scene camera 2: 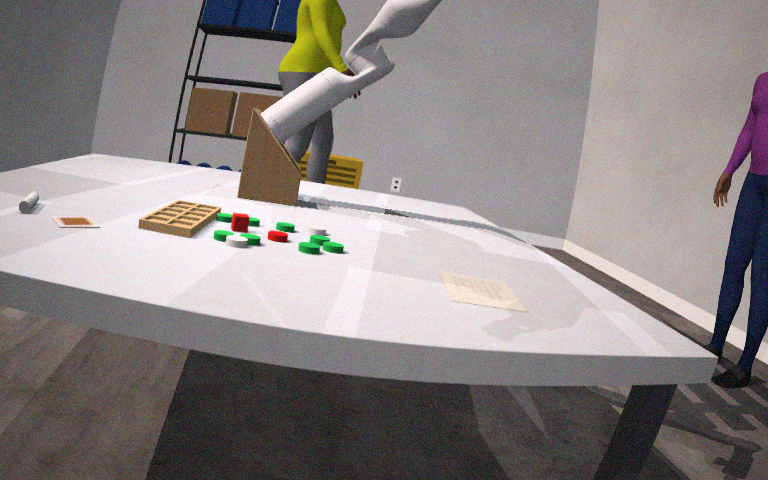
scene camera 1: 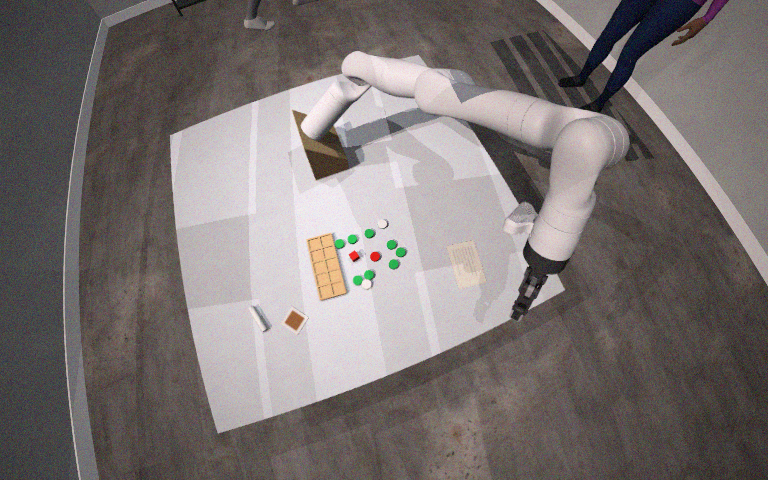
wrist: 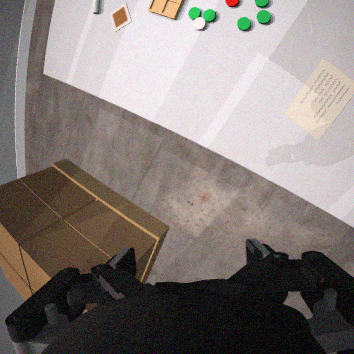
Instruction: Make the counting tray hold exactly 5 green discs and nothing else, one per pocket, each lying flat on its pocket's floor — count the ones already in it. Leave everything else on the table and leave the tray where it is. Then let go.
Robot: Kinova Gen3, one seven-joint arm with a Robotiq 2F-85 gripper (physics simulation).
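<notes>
The wooden counting tray (scene camera 1: 333,296) (scene camera 2: 164,227) (wrist: 164,15) lies flat; its two rows of pockets look empty in scene camera 1. Several green discs lie flat on the table beside it, one (scene camera 1: 339,243) close to its edge, another (scene camera 1: 393,264) (scene camera 2: 309,247) (wrist: 244,23) farther off. A red disc (scene camera 1: 374,256) (scene camera 2: 277,236) and a red cube (scene camera 1: 353,255) (scene camera 2: 239,221) lie among them. One white disc (scene camera 1: 367,283) (scene camera 2: 237,241) (wrist: 199,23) is beside two green discs; another white disc (scene camera 1: 382,223) (scene camera 2: 317,230) is at the back. My gripper (scene camera 1: 516,315) (wrist: 189,256) is open and empty, above the table's edge, far from the discs.
A written sheet (scene camera 1: 465,264) (scene camera 2: 484,290) (wrist: 320,100) lies between the discs and my gripper. A brown-centred square (scene camera 1: 294,320) (scene camera 2: 75,221) (wrist: 120,18) and a white cylinder (scene camera 1: 259,317) (scene camera 2: 28,202) lie beyond the tray. A brown wedge (scene camera 2: 269,164) stands behind. A cardboard box (wrist: 75,210) is beyond the table's edge.
</notes>
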